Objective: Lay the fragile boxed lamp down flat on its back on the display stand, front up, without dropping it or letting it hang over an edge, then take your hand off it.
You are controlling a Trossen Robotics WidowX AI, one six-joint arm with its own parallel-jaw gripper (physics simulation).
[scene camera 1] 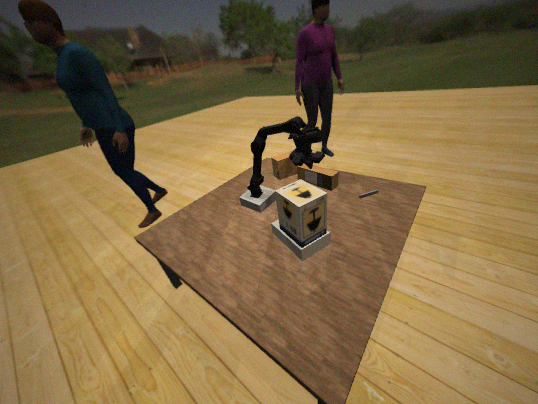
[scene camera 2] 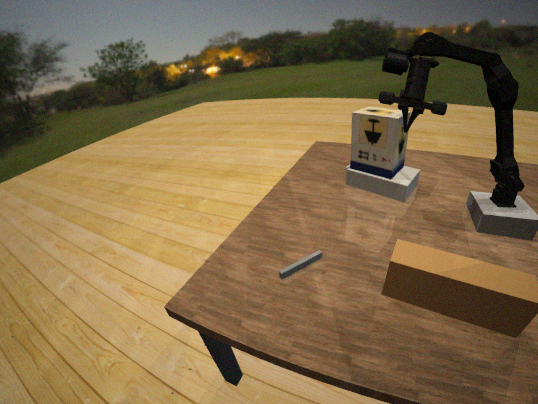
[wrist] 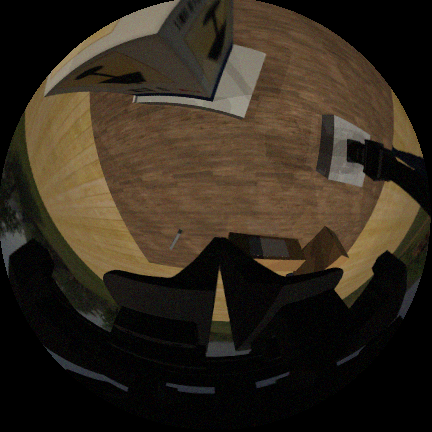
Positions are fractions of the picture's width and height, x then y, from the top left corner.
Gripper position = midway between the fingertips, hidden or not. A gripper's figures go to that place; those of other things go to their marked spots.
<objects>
My gripper (wrist: 0.51, 0.56): 10 cm from the lens. A stand (wrist: 0.55, 0.19): 30 cm from the lens.
</objects>
